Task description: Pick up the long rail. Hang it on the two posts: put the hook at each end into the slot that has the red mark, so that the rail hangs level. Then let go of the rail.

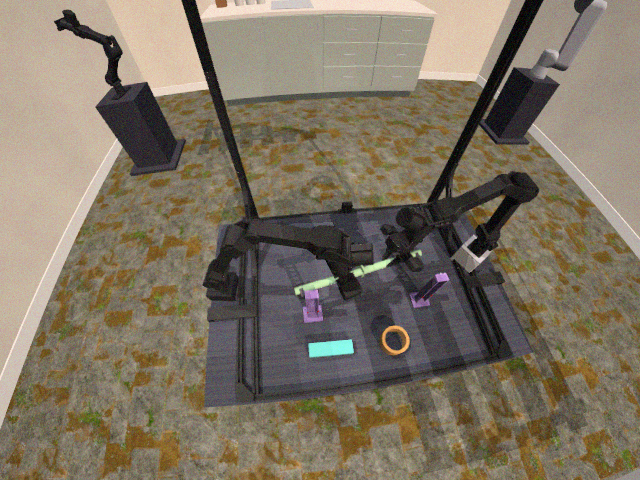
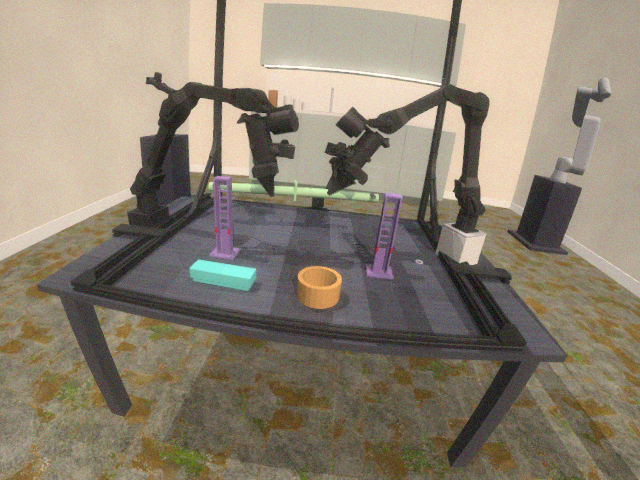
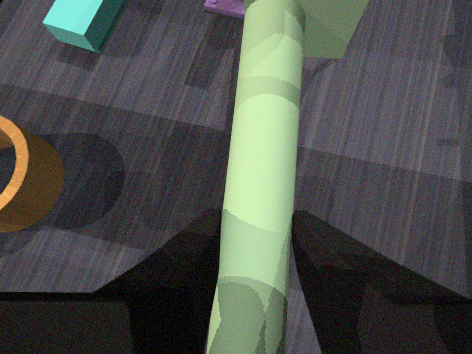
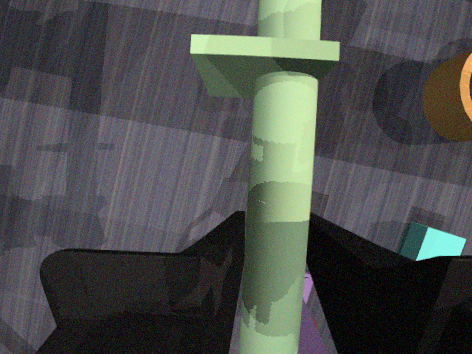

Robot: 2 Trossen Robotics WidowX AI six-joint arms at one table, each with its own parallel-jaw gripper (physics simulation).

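Where they show: left gripper, fingertip midpoint: (image 1: 384, 263) (image 2: 327, 193) (image 3: 256, 221); right gripper, fingertip midpoint: (image 1: 344, 278) (image 2: 272, 195) (image 4: 272, 220); left arm's base at its link origin: (image 1: 476, 248) (image 2: 464, 228); right arm's base at its link origin: (image 1: 220, 284) (image 2: 147, 209).
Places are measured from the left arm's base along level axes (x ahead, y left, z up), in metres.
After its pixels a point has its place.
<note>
The long light-green rail (image 1: 377, 266) @[x 0.433, y -0.176, z 0.077 m] (image 2: 285, 189) @[x 0.512, y -0.196, z 0.075 m] (image 3: 262, 160) @[x 0.419, y -0.177, z 0.079 m] (image 4: 285, 115) @[x 0.500, y -0.205, z 0.081 m] is held in the air, roughly level, behind the two purple posts at about the height of their tops. My left gripper (image 1: 412, 262) (image 2: 330, 191) @[x 0.401, y -0.171, z 0.068 m] (image 3: 256, 221) @[x 0.401, y -0.171, z 0.068 m] is shut on the rail on one side of its middle plate. My right gripper (image 1: 349, 287) @[x 0.542, y -0.217, z 0.055 m] (image 2: 271, 192) @[x 0.542, y -0.217, z 0.055 m] (image 4: 272, 220) @[x 0.542, y -0.217, z 0.055 m] is shut on it on the other side. The left-hand post (image 1: 312, 305) @[x 0.667, y -0.229, z -0.040 m] (image 2: 223, 246) @[x 0.676, y -0.231, z -0.090 m] and right-hand post (image 1: 431, 287) @[x 0.326, y -0.011, z 0.054 m] (image 2: 383, 256) @[x 0.295, y -0.016, z -0.062 m] stand upright, with red marks low on them. The rail's hooks are hard to make out.
A turquoise block (image 1: 330, 348) @[x 0.701, y -0.077, z -0.071 m] (image 2: 222, 274) @[x 0.703, y -0.054, z -0.073 m] (image 3: 67, 17) @[x 0.648, y -0.043, z -0.071 m] (image 4: 442, 245) @[x 0.647, y -0.045, z -0.071 m] lies in front of the left-hand post. An orange ring (image 1: 395, 352) @[x 0.537, y 0.069, z -0.056 m] (image 2: 318, 298) @[x 0.526, y 0.081, z -0.080 m] (image 3: 45, 185) @[x 0.487, y -0.005, z -0.083 m] (image 4: 445, 100) @[x 0.503, y -0.009, z -0.074 m] stands nearer the front, between the posts. A white box (image 1: 467, 256) @[x 0.050, y -0.004, z -0.019 m] (image 2: 460, 246) @[x 0.050, y 0.037, z -0.038 m] is under the left arm's base.
</note>
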